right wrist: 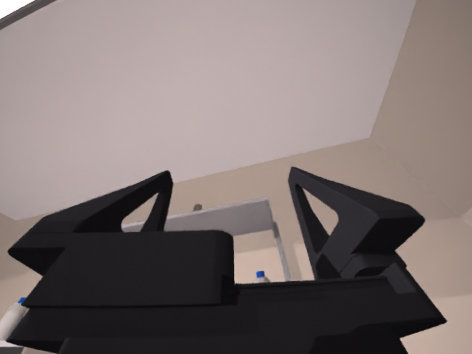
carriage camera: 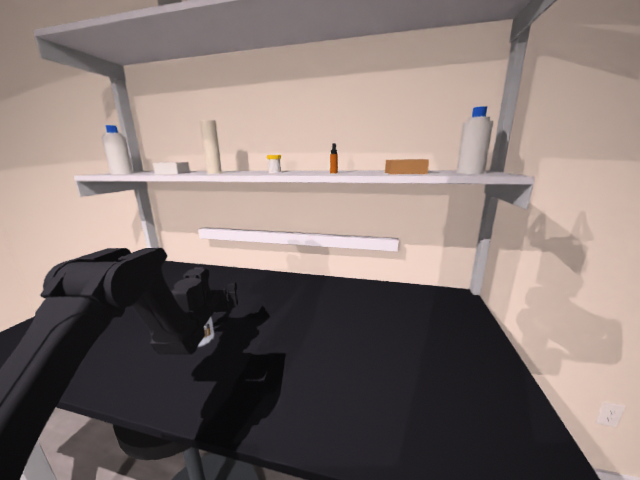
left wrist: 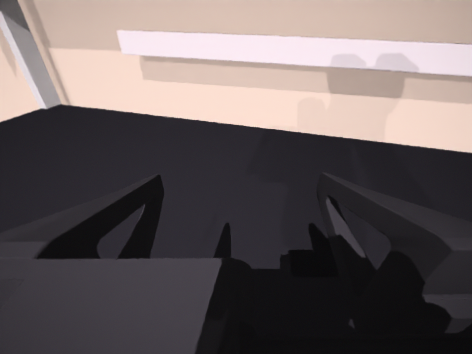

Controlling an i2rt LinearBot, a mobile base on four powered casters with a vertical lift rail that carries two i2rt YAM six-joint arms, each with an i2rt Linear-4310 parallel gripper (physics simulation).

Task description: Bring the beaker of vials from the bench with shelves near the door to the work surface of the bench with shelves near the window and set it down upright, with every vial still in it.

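Observation:
The beaker of vials [carriage camera: 207, 333] stands on the black bench top [carriage camera: 361, 351] [left wrist: 150, 145], at the left of the carriage view. Much of it is hidden behind the left arm's wrist; a clear wall and a bit of an orange-brown vial show. It does not show in the left wrist view. My left gripper [carriage camera: 232, 295] [left wrist: 240, 182] is open and empty, above the bench top, with its fingers beyond the beaker toward the wall. My right gripper [right wrist: 230, 175] is open and empty, pointing up toward the ceiling, away from the bench.
A shelf [carriage camera: 305, 177] above the bench holds two white bottles [carriage camera: 116, 152] [carriage camera: 474, 144], a cylinder [carriage camera: 210, 147], a small jar [carriage camera: 274, 164], an amber bottle [carriage camera: 333, 161] and boxes [carriage camera: 406, 166] [carriage camera: 171, 167]. A white rail [carriage camera: 299, 239] [left wrist: 280, 49] crosses the wall. A stool [carriage camera: 149, 441] stands below the front edge.

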